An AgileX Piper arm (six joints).
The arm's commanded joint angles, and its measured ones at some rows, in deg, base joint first. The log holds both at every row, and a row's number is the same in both.
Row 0, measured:
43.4, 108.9, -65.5, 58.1, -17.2, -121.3
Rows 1 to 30, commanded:
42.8, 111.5, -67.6, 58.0, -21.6, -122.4
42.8, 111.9, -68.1, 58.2, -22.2, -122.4
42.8, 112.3, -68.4, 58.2, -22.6, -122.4
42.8, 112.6, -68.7, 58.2, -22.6, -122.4
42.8, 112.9, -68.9, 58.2, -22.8, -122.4
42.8, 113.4, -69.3, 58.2, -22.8, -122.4
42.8, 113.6, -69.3, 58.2, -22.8, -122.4
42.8, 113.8, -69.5, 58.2, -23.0, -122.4
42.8, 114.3, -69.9, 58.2, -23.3, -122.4
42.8, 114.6, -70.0, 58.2, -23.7, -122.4
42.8, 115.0, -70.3, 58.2, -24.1, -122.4
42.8, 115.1, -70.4, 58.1, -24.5, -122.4
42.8, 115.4, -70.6, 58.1, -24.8, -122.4
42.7, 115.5, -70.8, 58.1, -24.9, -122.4
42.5, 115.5, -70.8, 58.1, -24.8, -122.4
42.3, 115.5, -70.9, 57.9, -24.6, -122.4
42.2, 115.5, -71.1, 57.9, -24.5, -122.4
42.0, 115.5, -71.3, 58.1, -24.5, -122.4
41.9, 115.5, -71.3, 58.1, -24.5, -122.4
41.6, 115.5, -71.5, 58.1, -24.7, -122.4
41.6, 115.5, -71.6, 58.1, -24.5, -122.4
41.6, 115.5, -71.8, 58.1, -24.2, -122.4
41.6, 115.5, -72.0, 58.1, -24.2, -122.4
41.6, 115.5, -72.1, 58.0, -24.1, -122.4
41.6, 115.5, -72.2, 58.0, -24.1, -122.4
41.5, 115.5, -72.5, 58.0, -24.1, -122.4
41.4, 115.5, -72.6, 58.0, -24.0, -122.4
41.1, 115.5, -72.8, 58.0, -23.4, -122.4
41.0, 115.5, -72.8, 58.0, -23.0, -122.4
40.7, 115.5, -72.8, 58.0, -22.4, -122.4
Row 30, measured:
41.7, 115.5, -72.3, 58.1, -24.0, -121.3
